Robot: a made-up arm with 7 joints.
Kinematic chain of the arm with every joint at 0, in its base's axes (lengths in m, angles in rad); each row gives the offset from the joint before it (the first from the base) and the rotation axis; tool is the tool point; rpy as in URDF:
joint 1: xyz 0 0 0.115 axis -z
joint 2: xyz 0 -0.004 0.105 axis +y
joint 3: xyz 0 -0.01 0.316 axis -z
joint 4: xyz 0 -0.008 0.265 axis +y
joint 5: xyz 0 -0.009 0.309 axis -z
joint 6: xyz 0 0 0.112 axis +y
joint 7: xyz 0 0 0.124 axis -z
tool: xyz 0 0 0 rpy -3.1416 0 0
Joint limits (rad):
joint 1: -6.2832..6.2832
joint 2: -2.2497..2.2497
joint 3: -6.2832..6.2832
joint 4: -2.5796..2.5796
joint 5: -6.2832..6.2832
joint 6: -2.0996..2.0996
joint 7: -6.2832..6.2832
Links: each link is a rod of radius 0.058 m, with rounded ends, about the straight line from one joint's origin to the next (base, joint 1, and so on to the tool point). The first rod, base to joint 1, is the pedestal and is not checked.
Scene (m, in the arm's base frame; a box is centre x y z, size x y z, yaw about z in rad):
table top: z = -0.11
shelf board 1: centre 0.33 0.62 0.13 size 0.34 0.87 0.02 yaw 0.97
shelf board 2: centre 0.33 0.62 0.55 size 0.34 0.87 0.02 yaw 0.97
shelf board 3: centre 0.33 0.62 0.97 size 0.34 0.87 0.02 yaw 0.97
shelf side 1: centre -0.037 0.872 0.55 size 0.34 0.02 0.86 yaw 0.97
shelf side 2: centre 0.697 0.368 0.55 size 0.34 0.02 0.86 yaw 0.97
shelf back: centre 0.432 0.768 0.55 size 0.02 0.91 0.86 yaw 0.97
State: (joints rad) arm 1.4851 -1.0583 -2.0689 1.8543 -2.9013 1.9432 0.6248
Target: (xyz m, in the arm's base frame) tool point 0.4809 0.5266 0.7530
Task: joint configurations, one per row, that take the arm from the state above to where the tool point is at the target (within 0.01 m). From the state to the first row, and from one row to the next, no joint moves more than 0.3 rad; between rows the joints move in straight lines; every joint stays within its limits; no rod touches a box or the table.
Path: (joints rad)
1: 1.4407 -0.9695 -2.0419 2.0356 -2.6713 1.9600 0.6248
2: 1.3963 -0.8807 -2.0149 2.2170 -2.4413 1.9768 0.6248
3: 1.3520 -0.7920 -1.9879 2.3983 -2.2113 1.9936 0.6248
4: 1.3076 -0.7032 -1.9609 2.5796 -1.9813 2.0105 0.6248
5: 1.3840 -0.4735 -2.0256 2.3765 -2.2714 2.0402 0.6248
6: 1.4604 -0.2438 -2.0904 2.1734 -2.5614 2.0699 0.6248
7: 1.5369 -0.0141 -2.1551 1.9703 -2.8515 2.0996 0.6248
8: 1.6400 -0.2553 -2.0688 1.7330 -2.9002 1.9537 0.6248
9: 1.7431 -0.4965 -1.9825 1.4957 -2.9489 1.8078 0.6248
10: 1.8461 -0.7377 -1.8962 1.2584 -2.9977 1.6619 0.6248

